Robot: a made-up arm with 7 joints.
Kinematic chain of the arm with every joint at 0, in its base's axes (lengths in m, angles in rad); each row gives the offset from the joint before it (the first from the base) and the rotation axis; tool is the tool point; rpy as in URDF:
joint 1: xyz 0 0 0.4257 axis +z
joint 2: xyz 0 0 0 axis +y
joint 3: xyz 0 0 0.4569 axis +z
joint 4: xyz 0.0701 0 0 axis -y
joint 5: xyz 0.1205 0 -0.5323 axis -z
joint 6: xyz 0 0 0 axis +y
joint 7: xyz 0.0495 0 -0.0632 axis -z
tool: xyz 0 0 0 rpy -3.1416 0 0
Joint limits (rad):
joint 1: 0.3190..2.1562
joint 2: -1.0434..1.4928
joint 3: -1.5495..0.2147
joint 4: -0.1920..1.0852
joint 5: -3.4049..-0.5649
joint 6: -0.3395..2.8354
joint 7: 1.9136..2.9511
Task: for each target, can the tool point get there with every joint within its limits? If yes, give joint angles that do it. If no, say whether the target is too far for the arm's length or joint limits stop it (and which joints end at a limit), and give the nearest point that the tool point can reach.
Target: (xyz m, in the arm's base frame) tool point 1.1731 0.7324 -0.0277
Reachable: no: too far | nearest point 0.6089 0.3801 0.1904 | short by 0.700 m
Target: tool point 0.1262 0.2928 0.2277
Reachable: yes | joints 1.4073 0.3102 -0.2279 0.2951 -1.6090 0.5974 2.4665
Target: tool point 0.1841 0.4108 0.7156
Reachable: yes | joints 1.4316 -0.2952 -0.0920 0.7266 -1.6151 2.4043 2.5569
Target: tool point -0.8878 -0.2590 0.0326
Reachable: no: joint limits stop it (at a limit: joint 1, joint 3, joint 6) | nearest point -0.3426 0.1721 -0.0505 | short by 0.700 m
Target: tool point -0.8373 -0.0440 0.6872
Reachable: no: joint limits stop it (at a limit: joint 1, joint 3, joint 6) | nearest point -0.4308 0.3058 0.7283 | short by 0.538 m
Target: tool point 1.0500 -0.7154 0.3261
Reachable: no: too far | nearest point 0.6224 -0.4240 0.3667 | short by 0.519 m
